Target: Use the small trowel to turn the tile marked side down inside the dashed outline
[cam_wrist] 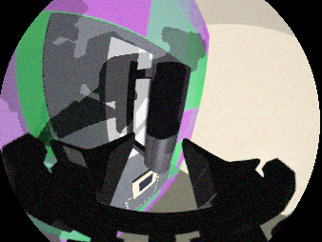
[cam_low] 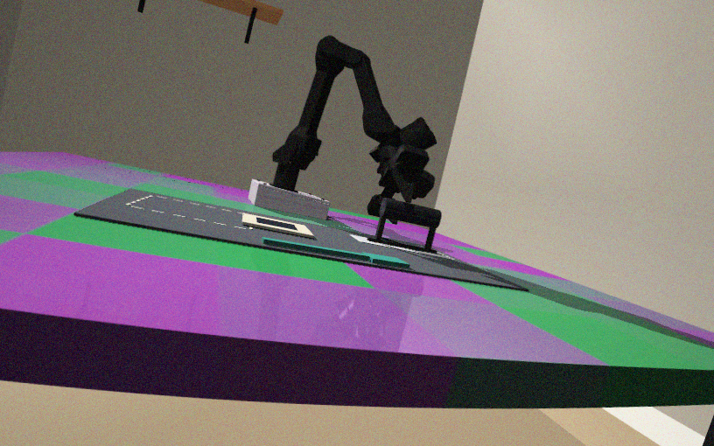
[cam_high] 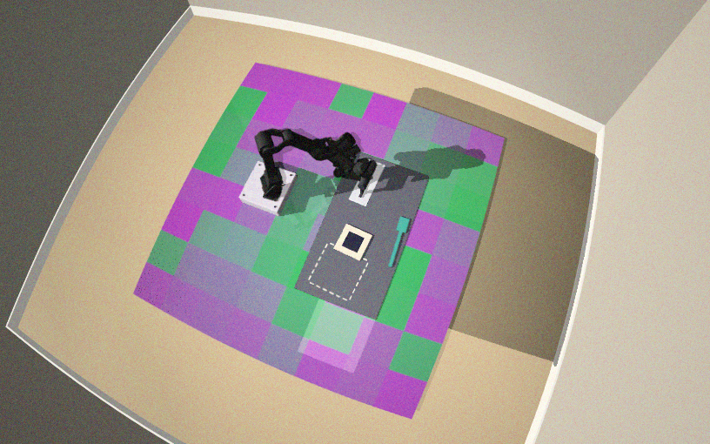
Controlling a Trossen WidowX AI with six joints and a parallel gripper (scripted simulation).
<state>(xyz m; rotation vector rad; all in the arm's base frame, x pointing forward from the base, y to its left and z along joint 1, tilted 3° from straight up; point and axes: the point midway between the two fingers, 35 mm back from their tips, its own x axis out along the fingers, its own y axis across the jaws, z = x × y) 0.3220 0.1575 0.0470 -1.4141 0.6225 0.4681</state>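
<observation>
My gripper tip is now 30 mm above the small trowel. Also, from my gripper tip: teal trowel-shaped tool: 190 mm ahead, 170 mm to the right, 60 mm below; grey mat: 50 mm ahead, 180 mm to the right, 90 mm below; tile: 20 mm ahead, 240 mm to the right, 60 mm below.
</observation>
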